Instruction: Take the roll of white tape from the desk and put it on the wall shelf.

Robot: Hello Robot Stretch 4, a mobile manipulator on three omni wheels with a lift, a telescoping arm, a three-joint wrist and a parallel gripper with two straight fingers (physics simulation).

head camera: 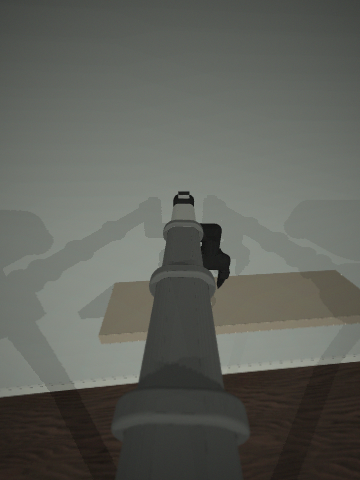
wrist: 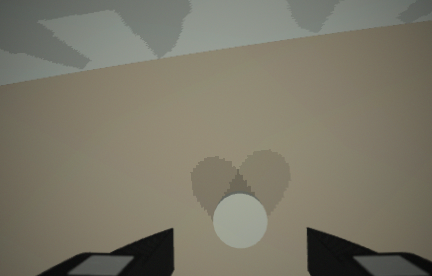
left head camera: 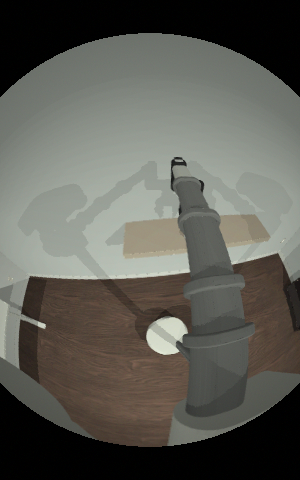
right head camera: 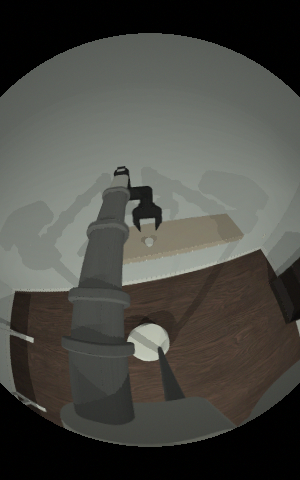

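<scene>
The roll of white tape [right head camera: 149, 242] [wrist: 240, 221] stands on the tan wall shelf [head camera: 280, 296] [left head camera: 150, 240] [right head camera: 200, 235] [wrist: 100, 125]. It looks like a plain white disc from above in the wrist view. In the head view the arm hides most of it. My gripper [right head camera: 148, 229] [wrist: 239, 249] is wide open above the tape, its two black fingers apart to either side and not touching it. In the left head view the arm hides the gripper and the tape.
The telescoping arm [head camera: 185, 325] [left head camera: 210, 255] [right head camera: 102, 260] reaches over the shelf's left part in the head view. The grey wall [head camera: 180, 125] rises behind the shelf. Below are a dark wood surface [left head camera: 90, 340] [right head camera: 215, 320] and a round white object [left head camera: 166, 336] [right head camera: 149, 343]. A dark box [right head camera: 286, 296] is at the right.
</scene>
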